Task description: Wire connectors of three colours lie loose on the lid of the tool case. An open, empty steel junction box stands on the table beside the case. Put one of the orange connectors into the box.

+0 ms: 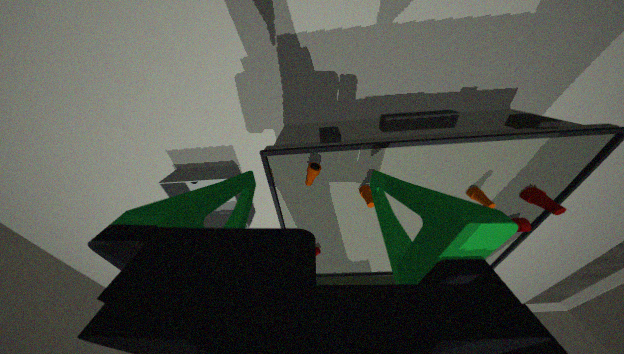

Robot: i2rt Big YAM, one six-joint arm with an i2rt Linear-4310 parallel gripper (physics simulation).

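Places are measured from the arm's base along level axes (x ahead, y left, z up), in metres.
Where they show: gripper, fingertip midpoint: (312, 177).
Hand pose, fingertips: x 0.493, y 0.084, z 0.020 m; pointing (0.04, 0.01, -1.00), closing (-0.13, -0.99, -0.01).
After its pixels a point has its place.
My gripper (312, 177) @(z 0.020, x 0.493, y 0.084 m) is open and empty, its green fingers spread high above the tool case. An orange connector (313, 173) @(z 0.013, x 0.492, y 0.083 m) lies near the far left corner of the lid (345, 225) @(z 0.002, x 0.408, y 0.056 m) and shows between the fingertips. A second orange connector (367, 195) @(z 0.015, x 0.464, y 0.038 m) lies beside the right fingertip, partly hidden by it. A third orange connector (480, 196) @(z 0.013, x 0.447, y -0.068 m) lies farther right. Red connectors (543, 199) @(z 0.017, x 0.439, y -0.126 m) (522, 224) @(z 0.013, x 0.399, y -0.132 m) lie near the lid's right edge; another red one (317, 251) @(z 0.009, x 0.371, y 0.094 m) is mostly hidden by the gripper body. The steel junction box (176, 190) @(z -0.066, x 0.438, y 0.308 m) stands left of the case, partly hidden behind the left finger.
The case's far side carries a dark handle (419, 120) @(z -0.032, x 0.511, y -0.022 m) and dark latches (330, 134) @(z -0.008, x 0.516, y 0.065 m) (524, 121) @(z -0.015, x 0.505, y -0.105 m). The lid has a dark raised-looking rim (272, 190) @(z 0.006, x 0.473, y 0.126 m). Shadows of the arm fall across the table (125, 90) @(z -0.088, x 0.578, y 0.306 m) and the lid. The gripper body hides the near area.
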